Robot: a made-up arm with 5 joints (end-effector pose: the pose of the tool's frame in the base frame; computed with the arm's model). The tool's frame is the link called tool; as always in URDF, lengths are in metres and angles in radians. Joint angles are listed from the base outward.
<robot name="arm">
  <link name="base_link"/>
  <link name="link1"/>
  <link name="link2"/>
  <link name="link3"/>
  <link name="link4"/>
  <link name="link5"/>
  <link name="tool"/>
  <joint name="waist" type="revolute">
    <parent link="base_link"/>
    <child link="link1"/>
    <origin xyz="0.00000 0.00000 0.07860"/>
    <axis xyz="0 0 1"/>
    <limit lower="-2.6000" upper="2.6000"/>
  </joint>
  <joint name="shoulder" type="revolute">
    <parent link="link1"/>
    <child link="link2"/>
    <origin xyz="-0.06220 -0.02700 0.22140" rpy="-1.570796 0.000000 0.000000"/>
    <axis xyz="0 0 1"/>
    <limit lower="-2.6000" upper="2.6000"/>
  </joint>
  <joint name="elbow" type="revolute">
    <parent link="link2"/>
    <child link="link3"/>
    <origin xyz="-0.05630 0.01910 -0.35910" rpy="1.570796 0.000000 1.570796"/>
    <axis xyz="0 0 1"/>
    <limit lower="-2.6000" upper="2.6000"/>
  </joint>
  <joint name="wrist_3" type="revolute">
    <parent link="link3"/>
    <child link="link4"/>
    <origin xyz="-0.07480 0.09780 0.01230" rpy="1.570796 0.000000 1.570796"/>
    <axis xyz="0 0 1"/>
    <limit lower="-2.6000" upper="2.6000"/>
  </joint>
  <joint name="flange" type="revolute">
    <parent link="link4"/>
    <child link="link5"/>
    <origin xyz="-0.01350 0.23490 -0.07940" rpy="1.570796 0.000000 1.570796"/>
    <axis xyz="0 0 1"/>
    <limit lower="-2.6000" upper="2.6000"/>
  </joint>
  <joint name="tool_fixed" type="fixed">
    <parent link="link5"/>
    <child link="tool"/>
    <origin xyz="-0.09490 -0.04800 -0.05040" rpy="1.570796 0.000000 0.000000"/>
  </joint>
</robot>
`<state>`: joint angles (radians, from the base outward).
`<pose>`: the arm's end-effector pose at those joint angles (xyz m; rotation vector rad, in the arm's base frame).
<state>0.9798 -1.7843 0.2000 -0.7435 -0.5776</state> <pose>0.1052 -0.3439 0.3608 0.8685 -2.4282 1.3445</pose>
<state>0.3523 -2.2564 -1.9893 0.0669 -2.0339</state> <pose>-0.0077 -0.3756 0.4787 1.9709 1.5452 0.4402</pose>
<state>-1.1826 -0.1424 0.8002 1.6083 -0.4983</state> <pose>-0.5452 -0.0252 0.3491 0.4494 -0.0810 -2.7291</pose>
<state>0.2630 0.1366 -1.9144 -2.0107 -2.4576</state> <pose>-0.0924 -0.5005 -0.0750 0.7814 0.0862 1.4554</pose>
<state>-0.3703 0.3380 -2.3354 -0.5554 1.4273</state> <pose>-0.0875 -0.3204 -0.0830 2.2144 -1.8369 1.1402</pose>
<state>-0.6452 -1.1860 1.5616 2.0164 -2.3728</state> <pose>-0.2790 -0.3418 0.0467 -0.4894 -1.2519 -2.2594</pose>
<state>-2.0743 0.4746 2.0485 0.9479 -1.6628</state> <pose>-0.2903 0.2812 0.1742 -0.3486 0.2654 2.3517</pose>
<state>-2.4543 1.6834 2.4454 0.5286 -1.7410</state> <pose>-0.1051 0.3972 0.2120 -0.3301 -0.6253 1.3590</pose>
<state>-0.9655 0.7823 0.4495 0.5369 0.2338</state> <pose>-0.3700 -0.3706 0.3788 0.8427 0.9130 -1.5087</pose>
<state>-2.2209 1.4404 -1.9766 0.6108 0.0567</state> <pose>-0.0688 0.2086 0.2551 -0.3827 1.6797 -0.7650</pose>
